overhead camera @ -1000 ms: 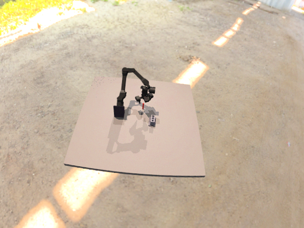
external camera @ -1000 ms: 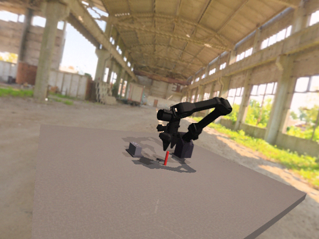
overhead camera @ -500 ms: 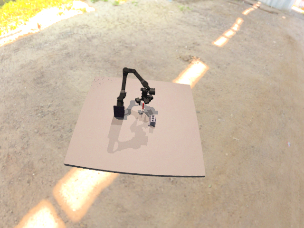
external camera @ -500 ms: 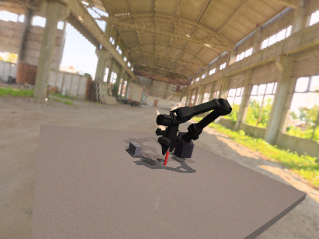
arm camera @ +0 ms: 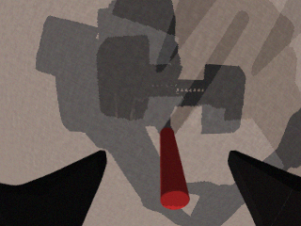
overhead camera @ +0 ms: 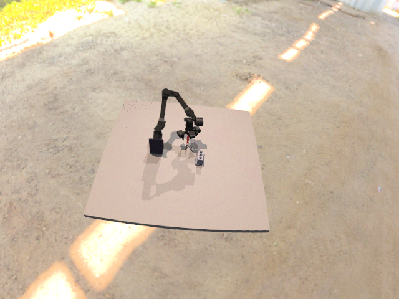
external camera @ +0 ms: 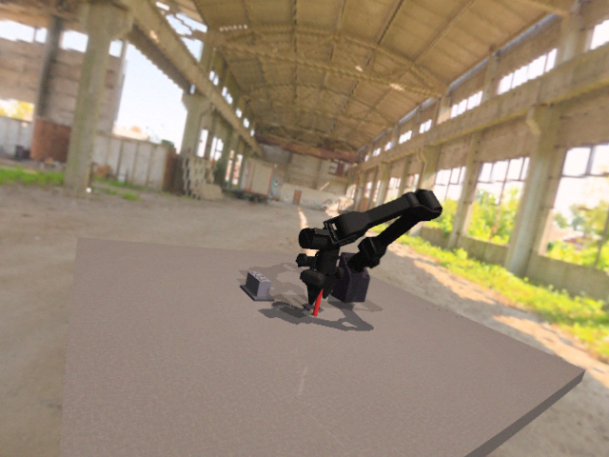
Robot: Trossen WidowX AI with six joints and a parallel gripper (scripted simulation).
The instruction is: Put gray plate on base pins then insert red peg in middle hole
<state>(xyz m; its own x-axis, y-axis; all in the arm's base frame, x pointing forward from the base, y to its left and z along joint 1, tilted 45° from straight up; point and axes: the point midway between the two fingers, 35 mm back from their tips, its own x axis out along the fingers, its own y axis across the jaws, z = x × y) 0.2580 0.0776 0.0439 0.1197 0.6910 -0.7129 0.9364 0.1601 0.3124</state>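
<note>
The gray plate is 80 mm ahead of my gripper tip and 190 mm to the right of it. The rest, counted from my gripper tip: red peg (right at my gripper tip); then base (80 mm ahead, 190 mm to the right, 40 mm below).
</note>
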